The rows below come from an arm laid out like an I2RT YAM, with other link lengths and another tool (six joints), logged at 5 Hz.
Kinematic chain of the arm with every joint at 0, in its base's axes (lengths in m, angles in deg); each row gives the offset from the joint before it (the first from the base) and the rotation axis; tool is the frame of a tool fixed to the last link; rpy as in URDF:
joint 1: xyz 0 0 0.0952 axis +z
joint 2: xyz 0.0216 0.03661 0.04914 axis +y
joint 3: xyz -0.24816 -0.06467 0 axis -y
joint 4: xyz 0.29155 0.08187 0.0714 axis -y
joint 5: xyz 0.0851 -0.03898 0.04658 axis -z
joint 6: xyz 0.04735 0 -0.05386 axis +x
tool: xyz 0.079 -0.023 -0.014 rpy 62.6 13.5 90
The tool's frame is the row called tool.
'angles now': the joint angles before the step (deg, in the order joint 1, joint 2, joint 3, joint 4, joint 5, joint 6). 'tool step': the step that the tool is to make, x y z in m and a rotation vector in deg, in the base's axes. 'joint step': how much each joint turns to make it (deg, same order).
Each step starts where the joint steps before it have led.
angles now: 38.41, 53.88, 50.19, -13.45, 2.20, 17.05
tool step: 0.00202, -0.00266, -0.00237, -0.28, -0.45, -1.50
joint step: 0.03, -0.06, -0.65, 0.77, 1.61, -0.03
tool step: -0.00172, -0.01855, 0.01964, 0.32, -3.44, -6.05
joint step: 0.05, -2.99, 0.25, -0.32, 6.39, -0.19
